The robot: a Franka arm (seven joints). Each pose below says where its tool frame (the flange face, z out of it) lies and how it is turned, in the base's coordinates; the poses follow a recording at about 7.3 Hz.
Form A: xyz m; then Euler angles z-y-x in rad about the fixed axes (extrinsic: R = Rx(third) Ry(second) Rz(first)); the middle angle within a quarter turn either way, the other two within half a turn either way.
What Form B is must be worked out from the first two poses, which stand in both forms.
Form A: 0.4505 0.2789 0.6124 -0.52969 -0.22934 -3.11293
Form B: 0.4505 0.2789 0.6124 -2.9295 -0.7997 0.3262
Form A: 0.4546 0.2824 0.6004 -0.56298 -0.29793 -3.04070
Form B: 0.4546 0.2824 0.6004 -2.8165 -0.8376 0.3824
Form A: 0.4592 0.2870 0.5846 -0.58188 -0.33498 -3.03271
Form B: 0.4592 0.2870 0.5846 -2.7818 -0.8610 0.4261
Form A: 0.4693 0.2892 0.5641 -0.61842 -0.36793 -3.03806
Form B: 0.4693 0.2892 0.5641 -2.7497 -0.9077 0.4676
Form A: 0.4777 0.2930 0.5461 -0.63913 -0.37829 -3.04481
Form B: 0.4777 0.2930 0.5461 -2.7382 -0.9343 0.4818
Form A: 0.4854 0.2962 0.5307 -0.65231 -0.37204 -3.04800
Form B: 0.4854 0.2962 0.5307 -2.7364 -0.9525 0.4730
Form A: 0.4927 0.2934 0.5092 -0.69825 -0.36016 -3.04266
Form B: 0.4927 0.2934 0.5092 -2.7096 -1.0142 0.4459
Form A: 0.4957 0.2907 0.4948 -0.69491 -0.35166 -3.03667
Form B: 0.4957 0.2907 0.4948 -2.7109 -1.0105 0.4315
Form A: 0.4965 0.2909 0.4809 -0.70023 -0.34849 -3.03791
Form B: 0.4965 0.2909 0.4809 -2.7104 -1.0179 0.4272
